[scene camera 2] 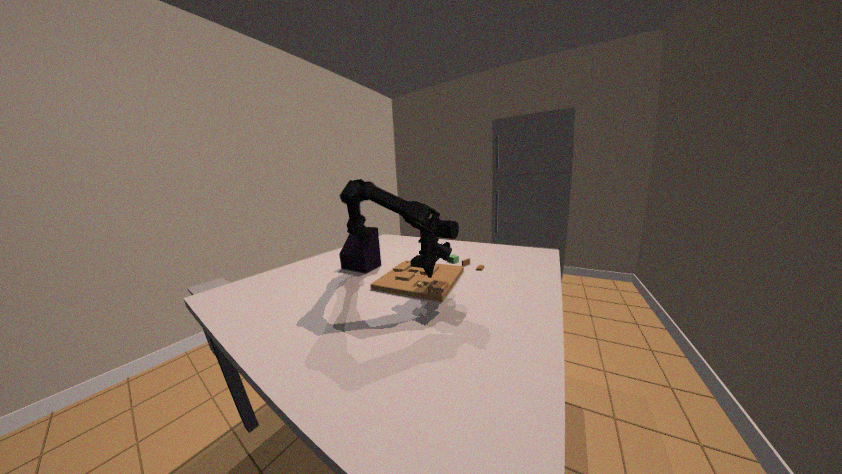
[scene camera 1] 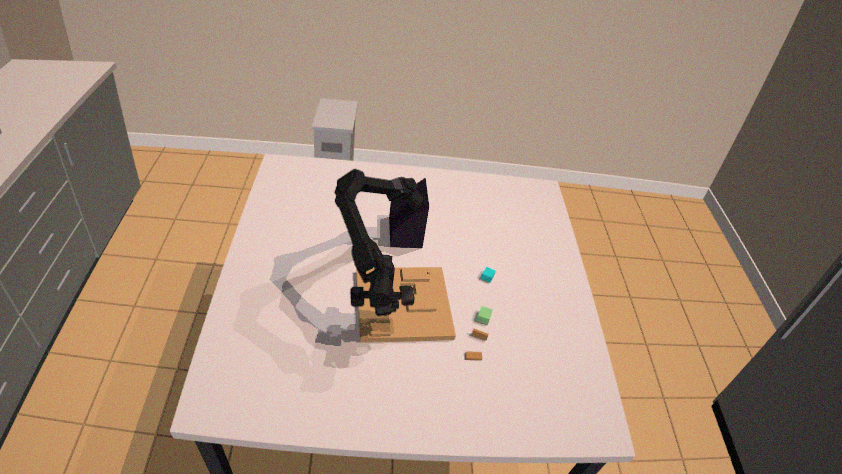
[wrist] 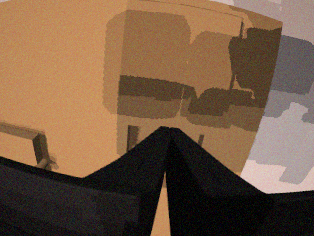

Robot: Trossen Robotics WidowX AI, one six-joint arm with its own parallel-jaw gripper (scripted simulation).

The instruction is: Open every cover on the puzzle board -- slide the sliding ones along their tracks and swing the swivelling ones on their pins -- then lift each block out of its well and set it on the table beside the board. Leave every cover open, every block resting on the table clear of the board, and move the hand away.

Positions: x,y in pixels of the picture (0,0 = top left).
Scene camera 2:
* my gripper: 430,277
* tan puzzle board: 447,273
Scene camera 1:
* my gripper: 380,313
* tan puzzle board: 405,326
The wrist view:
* my gripper: 168,136
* tan puzzle board: 67,67
